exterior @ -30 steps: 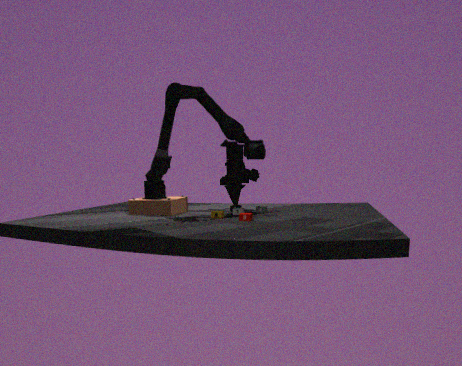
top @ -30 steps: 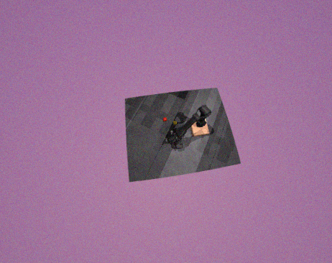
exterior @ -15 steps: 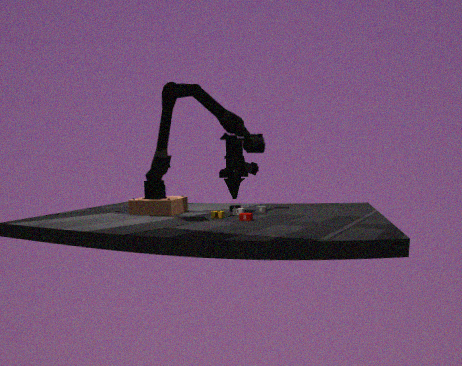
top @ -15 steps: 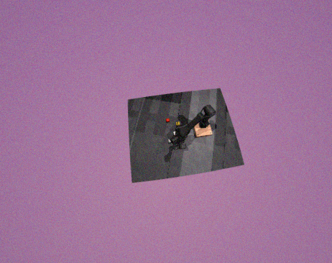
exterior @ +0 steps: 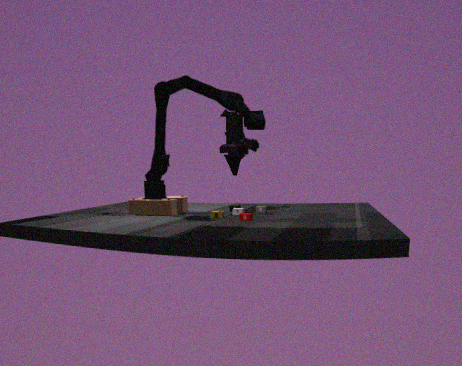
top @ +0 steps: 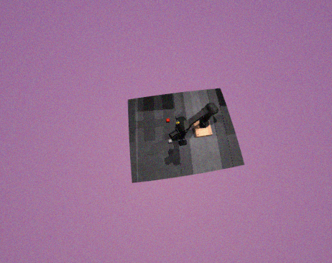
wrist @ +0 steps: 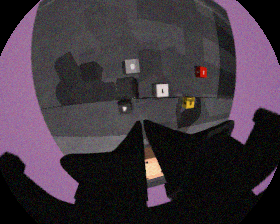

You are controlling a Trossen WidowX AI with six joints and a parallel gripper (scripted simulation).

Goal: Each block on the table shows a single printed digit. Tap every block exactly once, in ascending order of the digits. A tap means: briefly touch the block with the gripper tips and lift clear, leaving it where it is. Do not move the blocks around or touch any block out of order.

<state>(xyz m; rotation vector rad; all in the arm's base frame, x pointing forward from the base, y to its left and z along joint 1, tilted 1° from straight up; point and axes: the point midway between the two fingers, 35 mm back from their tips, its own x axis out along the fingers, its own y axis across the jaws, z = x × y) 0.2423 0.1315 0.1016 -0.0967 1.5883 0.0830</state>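
Right now the yellow block is 170 mm to the right of my gripper tip and 110 mm below it. From my gripper tip the other things lie so: black block: 10 mm behind, 20 mm to the left, 110 mm below; grey block: 90 mm ahead, 110 mm below; white block: 30 mm ahead, 70 mm to the right, 110 mm below.
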